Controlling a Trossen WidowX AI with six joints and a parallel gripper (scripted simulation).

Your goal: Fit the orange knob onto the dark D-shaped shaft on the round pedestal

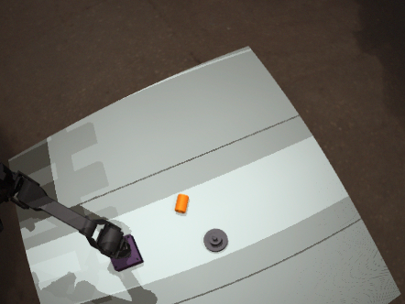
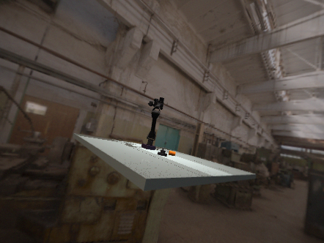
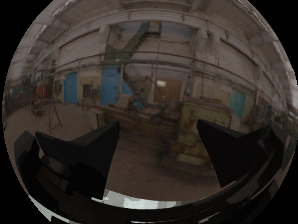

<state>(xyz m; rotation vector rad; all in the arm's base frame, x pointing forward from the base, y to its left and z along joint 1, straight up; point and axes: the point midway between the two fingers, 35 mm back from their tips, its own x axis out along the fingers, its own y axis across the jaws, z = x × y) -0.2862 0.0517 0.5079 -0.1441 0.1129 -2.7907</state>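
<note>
Now: gripper tip 57 cm short of the orange knob, 53 cm above it and 9 cm to the right of it. From my gripper tip the other things lie so: dark round pedestal (66 cm ahead, 52 cm below, 8 cm to the right).
</note>
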